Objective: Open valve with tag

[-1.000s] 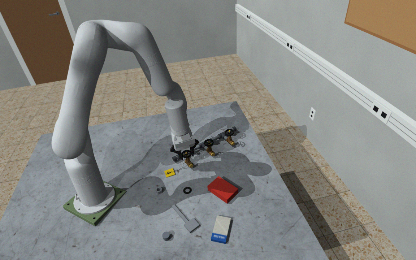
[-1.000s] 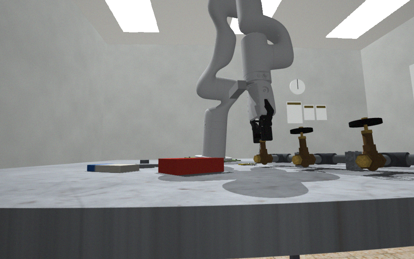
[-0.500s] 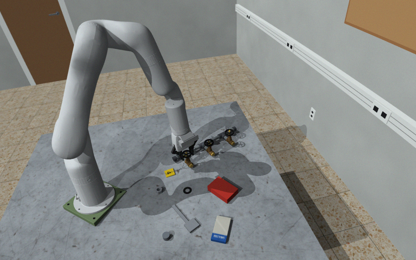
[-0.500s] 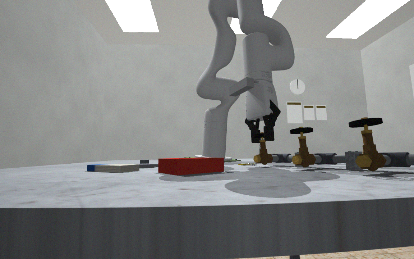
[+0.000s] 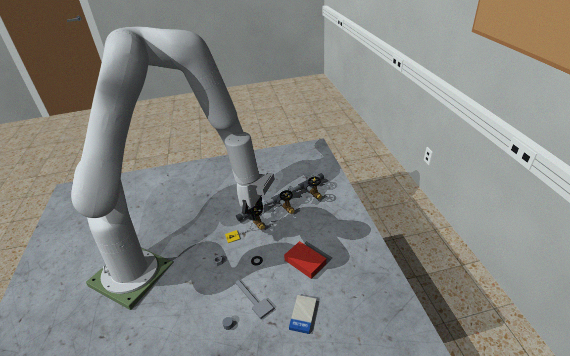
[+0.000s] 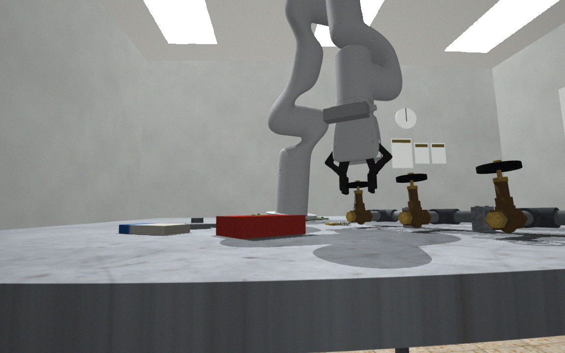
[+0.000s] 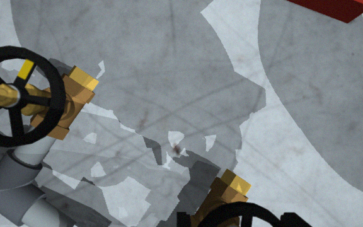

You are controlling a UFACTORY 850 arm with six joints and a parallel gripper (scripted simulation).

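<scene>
My gripper is now 9 cm past the yellow tag, 9 cm above it and 2 cm to the left of it. Round my hand: black washer (16 cm to the right, 9 cm below, 3 cm behind); red block (21 cm to the right, 13 cm ahead, 7 cm below); grey nut (17 cm behind, 12 cm to the right, 8 cm below).
</scene>
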